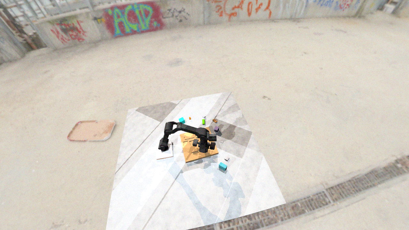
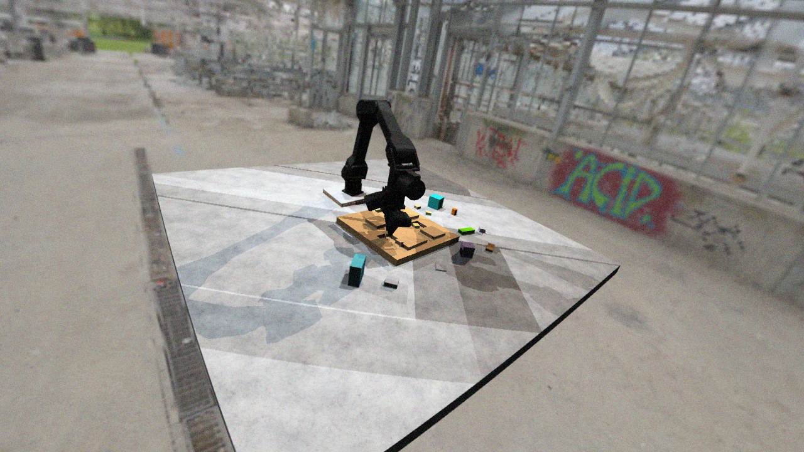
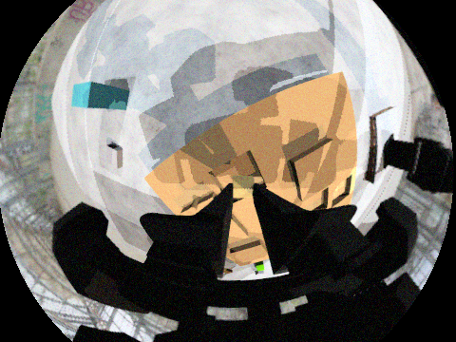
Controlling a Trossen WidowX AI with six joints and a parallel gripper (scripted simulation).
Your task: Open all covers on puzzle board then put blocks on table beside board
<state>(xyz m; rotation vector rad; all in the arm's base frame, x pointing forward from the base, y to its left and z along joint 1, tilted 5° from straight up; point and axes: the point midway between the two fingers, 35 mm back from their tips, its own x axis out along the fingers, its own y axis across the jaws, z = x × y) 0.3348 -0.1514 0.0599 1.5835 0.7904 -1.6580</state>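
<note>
The tan puzzle board lies 10 cm to the left of my gripper tip, 2 cm below it and 2 cm behind it. The rest, counted from my gripper tip: grey piece 15 cm to the right, 15 cm ahead, 3 cm below; teal block 21 cm to the right, 8 cm ahead, 1 cm below; purple cube 19 cm ahead, 16 cm to the left, 2 cm below.
</note>
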